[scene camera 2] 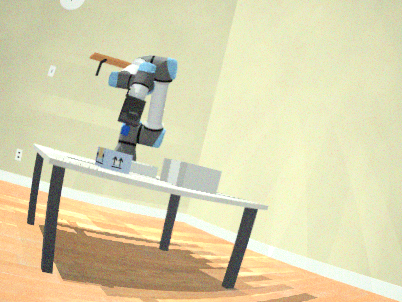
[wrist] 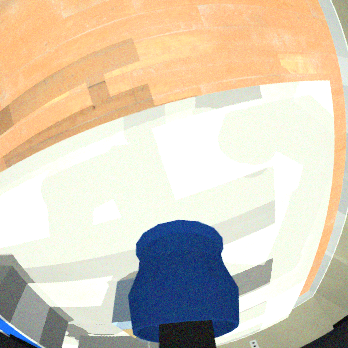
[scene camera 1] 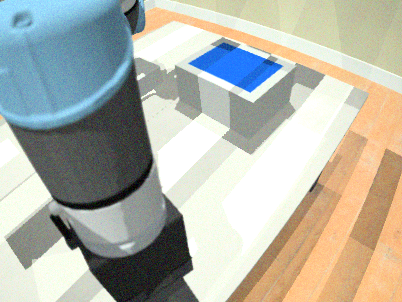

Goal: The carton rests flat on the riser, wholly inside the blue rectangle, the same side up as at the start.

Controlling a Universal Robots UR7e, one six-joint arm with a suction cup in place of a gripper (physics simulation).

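Frame: origin at the arm's base, x right, y ahead, z up, level; centimetres.
Seen in the pictures: hand at its tool point: (scene camera 2: 124,134) (wrist: 179,253).
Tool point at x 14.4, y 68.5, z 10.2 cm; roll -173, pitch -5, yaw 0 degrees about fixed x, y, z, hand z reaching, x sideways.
A point is followed by its place in that frame.
The carton (scene camera 2: 114,159) @(x 13.0, y 48.7, z -0.8 cm) (wrist: 123,301) @(x 6.0, y 46.7, z -0.8 cm) is a light blue box with black up arrows and a tan tape strip. It stands on the table in scene camera 2; in the wrist view it is partly hidden behind the cup, and in scene camera 1 it does not show. My suction cup (scene camera 2: 125,130) (wrist: 180,235) is blue, open and holds nothing; it hangs above the carton's height with a gap between them. The grey riser (scene camera 1: 240,116) @(x -21.7, y 44.8, z 0.2 cm) (scene camera 2: 200,178) @(x -30.8, y 46.3, z 0.3 cm) (wrist: 35,310) @(x -20.1, y 35.9, z -1.6 cm) carries the blue rectangle (scene camera 1: 237,67) @(x -29.1, y 35.3, z 6.1 cm) (wrist: 14,334) @(x -27.8, y 31.5, z 6.2 cm), with nothing on it in scene camera 1.
A low pale block (scene camera 2: 144,168) @(x -10.5, y 14.0, z -2.1 cm) is behind the carton, between it and the riser in scene camera 2. The white table (scene camera 1: 280,165) @(x -22.3, y 58.3, z -5.9 cm) (scene camera 2: 240,201) @(x -46.9, y 61.6, z -6.0 cm) (wrist: 125,165) @(x 10.0, y 67.8, z -5.9 cm) has patches of light and shadow. The arm covers the left of scene camera 1. A brown board (scene camera 2: 110,60) shows behind the arm.
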